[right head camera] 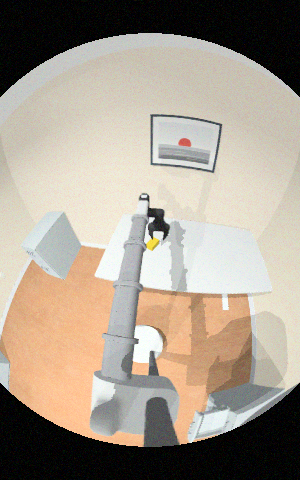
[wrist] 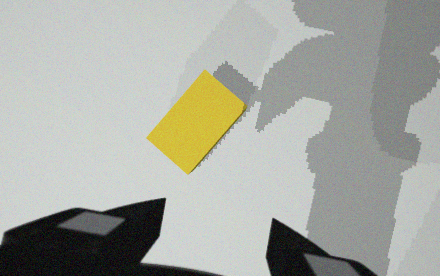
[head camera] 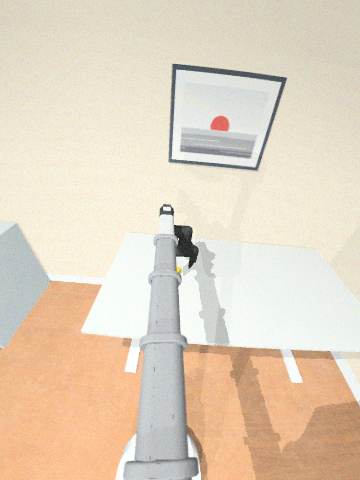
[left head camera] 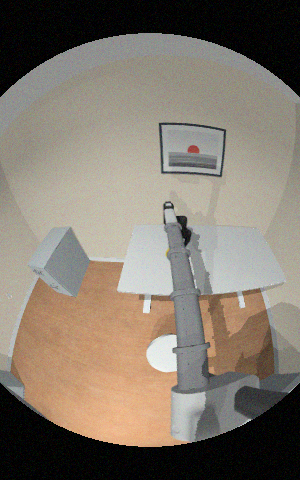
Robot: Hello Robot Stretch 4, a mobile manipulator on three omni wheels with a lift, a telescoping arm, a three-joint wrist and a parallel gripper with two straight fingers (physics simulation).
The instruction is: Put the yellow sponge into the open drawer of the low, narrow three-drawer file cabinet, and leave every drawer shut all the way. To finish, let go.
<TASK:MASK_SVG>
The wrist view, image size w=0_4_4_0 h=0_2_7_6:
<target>gripper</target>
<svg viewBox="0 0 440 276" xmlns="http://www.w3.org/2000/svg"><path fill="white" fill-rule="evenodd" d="M272 218L266 252L266 260L271 276L378 276L358 261L331 256L297 231ZM223 275L183 267L140 263L160 237L166 198L137 202L105 211L70 208L5 231L0 245L0 276Z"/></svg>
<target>yellow sponge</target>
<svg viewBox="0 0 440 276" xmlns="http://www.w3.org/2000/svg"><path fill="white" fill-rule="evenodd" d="M206 70L199 75L146 137L187 175L195 170L247 108L244 102Z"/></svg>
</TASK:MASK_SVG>
